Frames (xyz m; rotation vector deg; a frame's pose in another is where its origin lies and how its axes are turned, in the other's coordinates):
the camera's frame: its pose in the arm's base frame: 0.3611 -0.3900 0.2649 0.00 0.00 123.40
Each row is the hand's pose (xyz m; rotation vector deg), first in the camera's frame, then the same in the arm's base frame.
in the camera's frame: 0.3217 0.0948 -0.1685 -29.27 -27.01 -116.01
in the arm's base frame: 0.1049 -0.1736 0.0964 8.23 -32.07 3.37
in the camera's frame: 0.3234 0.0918 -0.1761 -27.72 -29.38 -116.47
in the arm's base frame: 0.1064 -0.1705 0.0888 10.56 -31.81 2.80
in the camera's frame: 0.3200 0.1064 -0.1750 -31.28 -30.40 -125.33
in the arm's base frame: 0.0961 -0.1814 0.0899 9.60 -33.73 -6.63
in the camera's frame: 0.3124 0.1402 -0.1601 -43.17 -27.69 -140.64
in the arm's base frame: 0.0721 -0.2064 0.1048 2.97 -38.79 -23.51
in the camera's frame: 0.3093 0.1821 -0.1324 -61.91 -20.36 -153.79
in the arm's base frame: 0.0388 -0.2320 0.1325 -8.18 -45.92 -40.21
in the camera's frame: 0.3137 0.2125 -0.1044 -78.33 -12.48 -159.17
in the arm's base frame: 0.0110 -0.2451 0.1605 -18.09 -51.80 -50.16
